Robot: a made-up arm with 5 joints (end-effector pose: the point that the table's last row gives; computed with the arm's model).
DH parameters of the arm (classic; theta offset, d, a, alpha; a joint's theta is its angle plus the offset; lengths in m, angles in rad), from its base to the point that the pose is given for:
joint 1: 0 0.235 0 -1.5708
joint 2: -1.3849 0 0.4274 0
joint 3: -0.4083 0 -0.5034 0
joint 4: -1.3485 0 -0.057 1.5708
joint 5: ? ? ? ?
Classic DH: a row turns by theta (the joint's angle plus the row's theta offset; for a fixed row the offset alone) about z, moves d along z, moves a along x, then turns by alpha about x.
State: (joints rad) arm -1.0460 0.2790 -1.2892 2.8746 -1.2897
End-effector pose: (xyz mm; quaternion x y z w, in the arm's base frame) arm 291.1 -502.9 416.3 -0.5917 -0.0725 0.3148 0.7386
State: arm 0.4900 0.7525 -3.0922 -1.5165 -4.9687
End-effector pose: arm 467.8 249.5 925.9 0.3205 -0.1402 -0.5807 0.7351
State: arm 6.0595 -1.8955 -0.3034 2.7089 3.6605
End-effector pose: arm -74.7 17.0 463.6 -0.3511 -0.9017 0.0371 0.2495
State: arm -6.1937 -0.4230 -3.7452 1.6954 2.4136
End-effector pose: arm -575.7 -51.7 901.5 -0.1304 0.3011 -0.2965 0.8969
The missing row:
joint 5: 3.1416 0.072 0 0
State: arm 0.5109 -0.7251 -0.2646 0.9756 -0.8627
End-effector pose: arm 270.4 151.5 353.9 0.7733 0.6340 0.0070 0.0012
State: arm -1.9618 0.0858 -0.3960 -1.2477 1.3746
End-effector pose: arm -168.8 -409.6 269.1 -0.0692 -0.7082 0.6725 0.2033
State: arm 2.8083 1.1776 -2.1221 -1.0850 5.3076
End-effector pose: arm -869.8 301.1 208.1 0.1666 -0.5008 -0.5170 0.6739
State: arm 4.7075 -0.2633 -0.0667 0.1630 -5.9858
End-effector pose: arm -1.5 -299.3 171.1 0.5905 -0.8027 0.0670 0.0498
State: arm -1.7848 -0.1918 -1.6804 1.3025 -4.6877
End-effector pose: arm -110.5 -508.4 884.3 -0.1143 -0.9529 0.2798 0.0266
